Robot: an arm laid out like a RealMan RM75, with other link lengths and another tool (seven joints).
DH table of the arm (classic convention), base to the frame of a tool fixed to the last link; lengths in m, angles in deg. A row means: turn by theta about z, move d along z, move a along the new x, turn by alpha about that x. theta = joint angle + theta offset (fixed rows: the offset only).
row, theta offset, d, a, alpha
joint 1, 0, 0.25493, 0, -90
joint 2, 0, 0, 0, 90
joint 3, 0, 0.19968, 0, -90
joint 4, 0, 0, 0, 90
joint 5, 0, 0.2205, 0, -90
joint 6, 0, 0, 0, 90
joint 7, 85, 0.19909, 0.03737, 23.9
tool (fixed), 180, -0.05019, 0, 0
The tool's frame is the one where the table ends.
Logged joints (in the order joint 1, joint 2, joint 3, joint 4, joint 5, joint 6, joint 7), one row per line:
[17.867, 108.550, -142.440, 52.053, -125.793, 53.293, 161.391]
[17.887, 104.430, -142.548, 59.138, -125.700, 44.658, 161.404]
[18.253, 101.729, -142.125, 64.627, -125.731, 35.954, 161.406]
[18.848, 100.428, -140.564, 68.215, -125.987, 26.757, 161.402]
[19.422, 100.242, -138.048, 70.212, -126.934, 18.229, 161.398]
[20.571, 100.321, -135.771, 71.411, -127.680, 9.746, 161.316]
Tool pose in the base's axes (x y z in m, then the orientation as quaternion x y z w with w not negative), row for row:
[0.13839, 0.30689, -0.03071, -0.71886, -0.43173, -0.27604, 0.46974]
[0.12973, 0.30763, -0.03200, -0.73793, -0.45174, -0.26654, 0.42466]
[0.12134, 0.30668, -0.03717, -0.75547, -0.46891, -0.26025, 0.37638]
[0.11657, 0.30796, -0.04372, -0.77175, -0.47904, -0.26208, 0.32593]
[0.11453, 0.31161, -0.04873, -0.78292, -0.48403, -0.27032, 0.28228]
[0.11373, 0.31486, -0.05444, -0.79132, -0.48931, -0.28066, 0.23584]
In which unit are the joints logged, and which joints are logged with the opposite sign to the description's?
The joints are logged in degrees. Opposite sign: joint 4.
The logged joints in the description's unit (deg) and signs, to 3 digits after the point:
[17.867, 108.550, -142.440, -52.053, -125.793, 53.293, 161.391]
[17.887, 104.430, -142.548, -59.138, -125.700, 44.658, 161.404]
[18.253, 101.729, -142.125, -64.627, -125.731, 35.954, 161.406]
[18.848, 100.428, -140.564, -68.215, -125.987, 26.757, 161.402]
[19.422, 100.242, -138.048, -70.212, -126.934, 18.229, 161.398]
[20.571, 100.321, -135.771, -71.411, -127.680, 9.746, 161.316]

